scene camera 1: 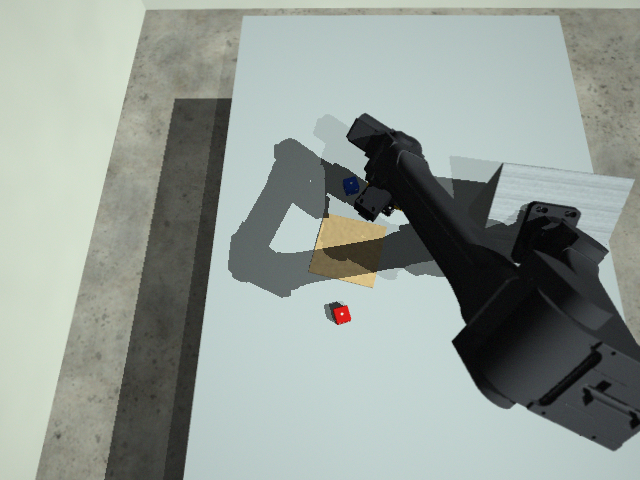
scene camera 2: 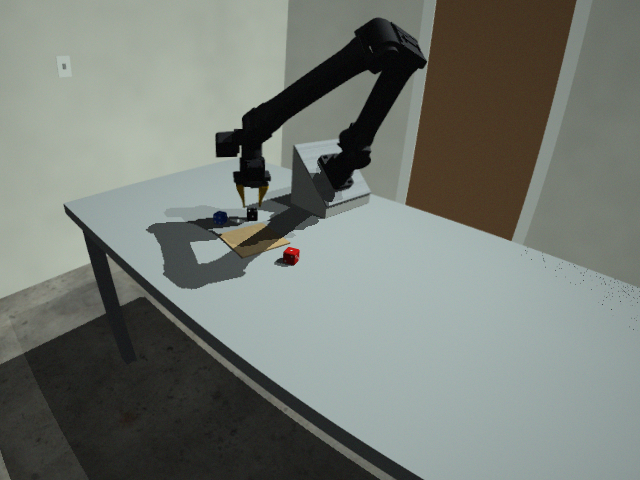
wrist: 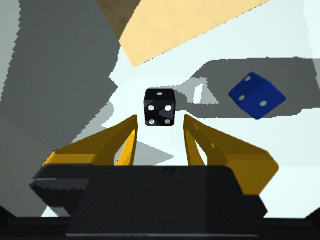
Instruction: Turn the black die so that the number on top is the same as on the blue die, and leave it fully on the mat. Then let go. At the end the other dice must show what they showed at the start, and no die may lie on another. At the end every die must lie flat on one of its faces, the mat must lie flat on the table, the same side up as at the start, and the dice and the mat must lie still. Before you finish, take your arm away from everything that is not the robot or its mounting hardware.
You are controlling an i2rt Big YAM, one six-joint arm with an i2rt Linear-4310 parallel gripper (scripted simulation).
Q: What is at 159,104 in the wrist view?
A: A black die.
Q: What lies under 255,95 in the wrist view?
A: A blue die.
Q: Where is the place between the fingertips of my gripper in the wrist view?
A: At 160,120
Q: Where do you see a tan mat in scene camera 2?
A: At 248,241
